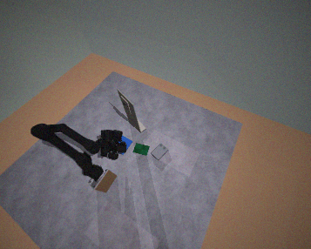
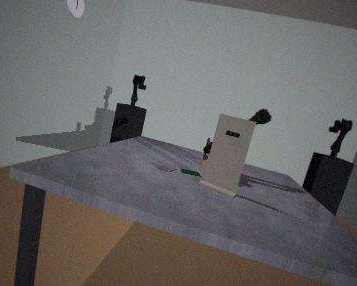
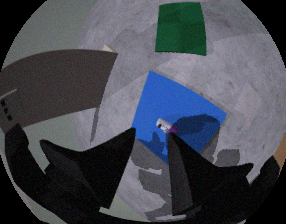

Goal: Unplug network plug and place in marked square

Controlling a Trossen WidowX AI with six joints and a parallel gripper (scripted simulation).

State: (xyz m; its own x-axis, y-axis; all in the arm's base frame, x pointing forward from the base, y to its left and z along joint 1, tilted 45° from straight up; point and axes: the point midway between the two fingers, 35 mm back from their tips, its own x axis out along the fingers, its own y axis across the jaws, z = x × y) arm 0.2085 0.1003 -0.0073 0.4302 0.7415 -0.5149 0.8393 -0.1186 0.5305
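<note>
My gripper tip is 1 cm to the right of the plug and 5 cm above it. The rest, counted from my gripper tip: beige panel (19 cm ahead, 3 cm to the left, 11 cm above); then green tile (6 cm ahead, 13 cm to the right, 5 cm below); then blue square (1 cm to the left, 5 cm below).
</note>
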